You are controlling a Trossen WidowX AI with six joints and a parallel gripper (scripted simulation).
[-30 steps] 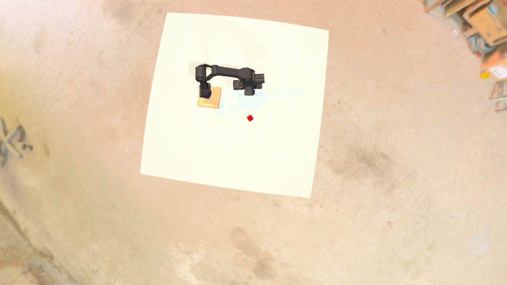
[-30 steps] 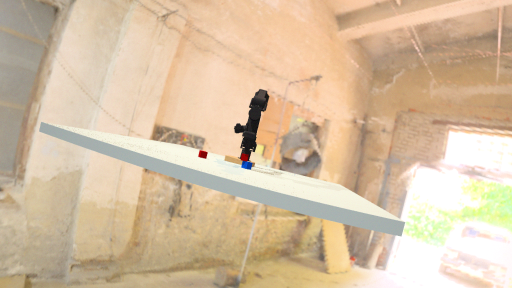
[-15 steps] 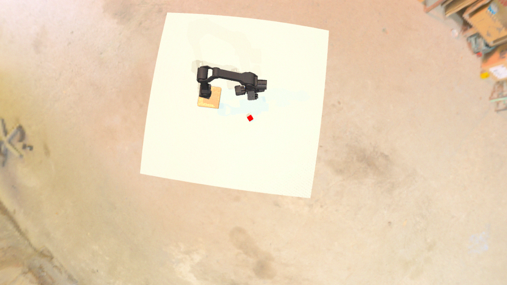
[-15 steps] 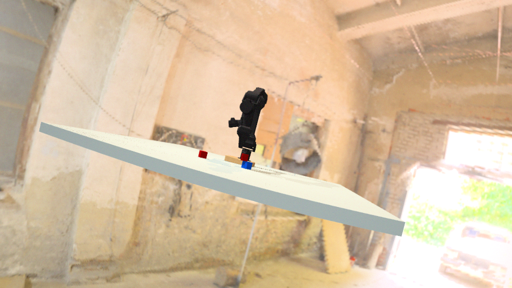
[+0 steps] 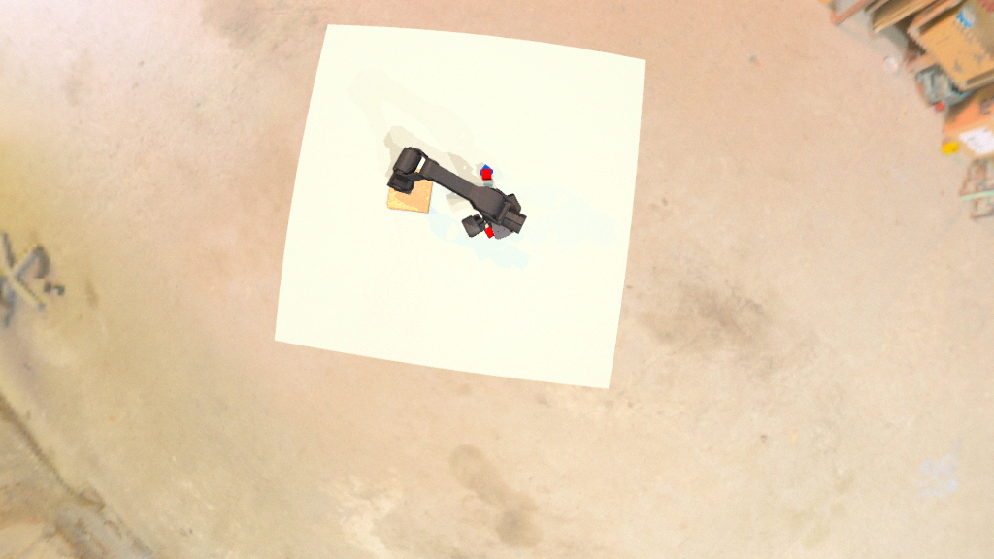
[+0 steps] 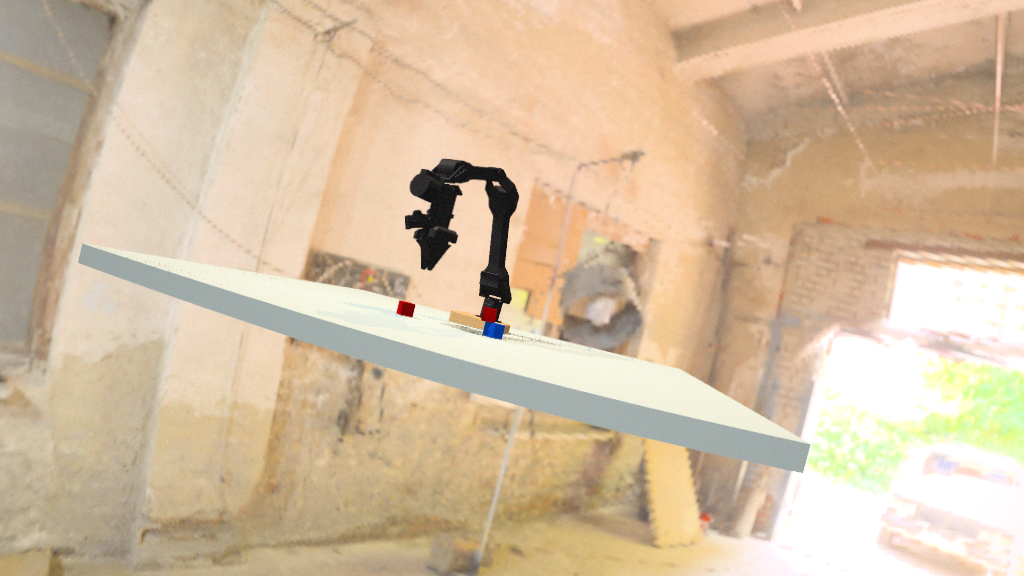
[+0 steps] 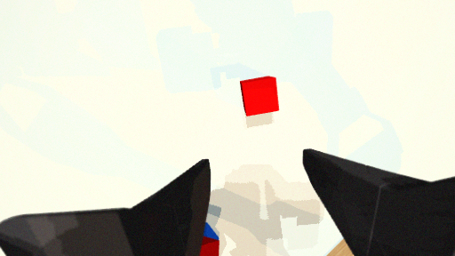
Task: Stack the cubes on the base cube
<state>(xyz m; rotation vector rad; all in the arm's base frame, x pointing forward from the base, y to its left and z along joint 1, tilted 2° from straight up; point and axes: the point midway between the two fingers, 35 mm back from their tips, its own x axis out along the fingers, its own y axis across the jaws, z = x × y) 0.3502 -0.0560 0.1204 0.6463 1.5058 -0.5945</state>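
Right now my gripper tip is 7 cm past the blue cube, 18 cm to the right of it and 10 cm above it.
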